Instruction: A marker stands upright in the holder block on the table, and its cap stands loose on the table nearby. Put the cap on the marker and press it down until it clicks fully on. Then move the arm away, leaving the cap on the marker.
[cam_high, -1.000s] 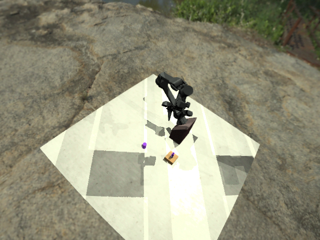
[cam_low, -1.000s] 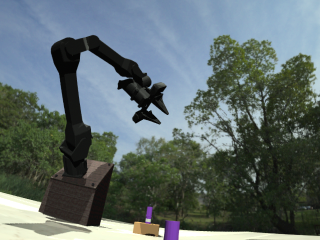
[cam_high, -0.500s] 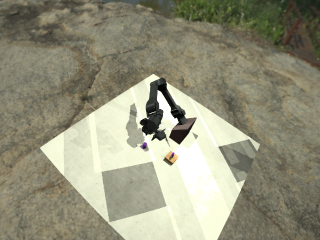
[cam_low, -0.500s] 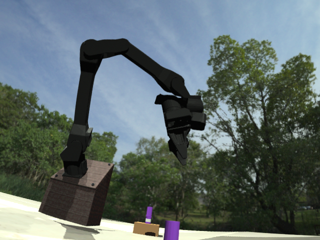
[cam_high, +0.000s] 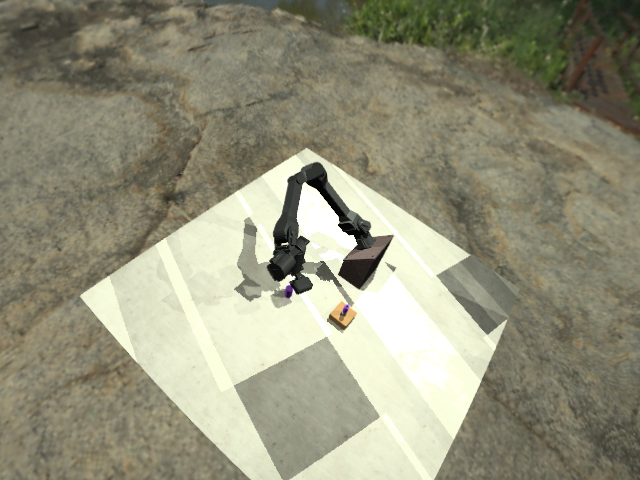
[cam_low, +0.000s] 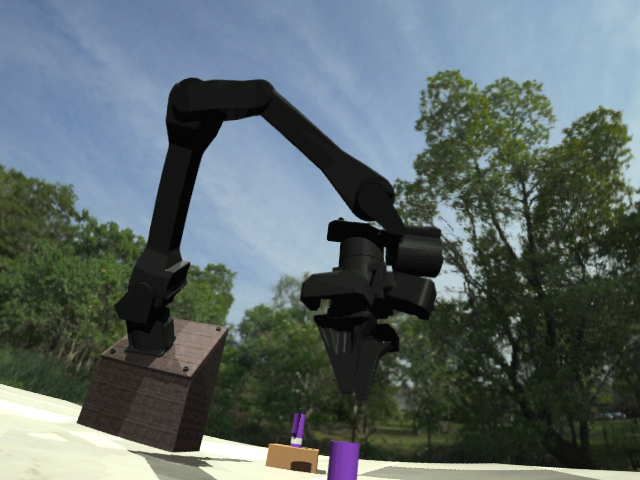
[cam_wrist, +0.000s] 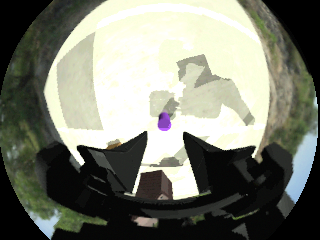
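My gripper tip is 10 mm past the purple cap and 70 mm above it. From my gripper tip the other things lie so: tan holder block 50 mm behind, 220 mm to the left, 80 mm below.
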